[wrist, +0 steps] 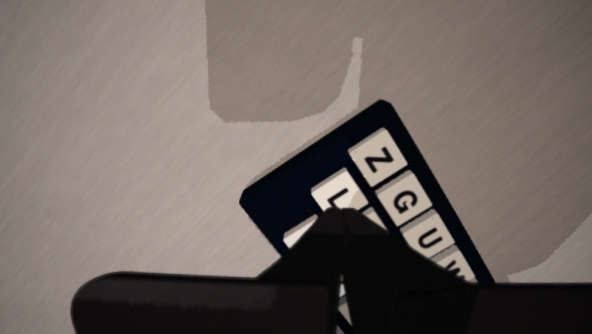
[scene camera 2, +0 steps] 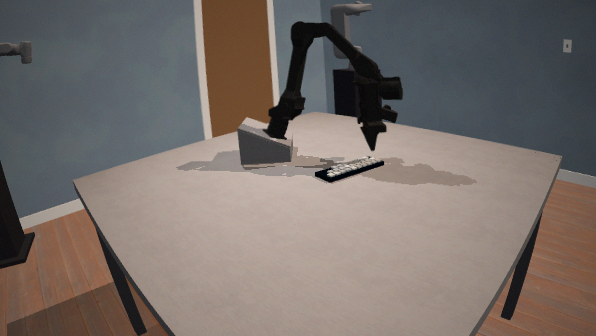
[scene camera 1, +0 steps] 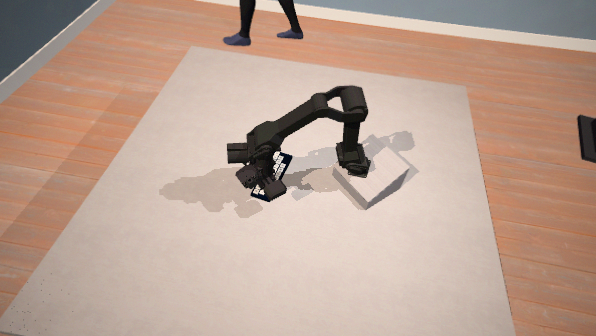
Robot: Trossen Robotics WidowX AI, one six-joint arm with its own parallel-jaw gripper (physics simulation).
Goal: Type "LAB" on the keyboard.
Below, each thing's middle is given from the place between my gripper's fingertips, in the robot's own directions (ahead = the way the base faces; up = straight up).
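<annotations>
The dark keyboard (scene camera 2: 353,167) is 30 mm below my hand, and it's 90 mm to the right of it and 10 mm ahead of it.
</annotations>
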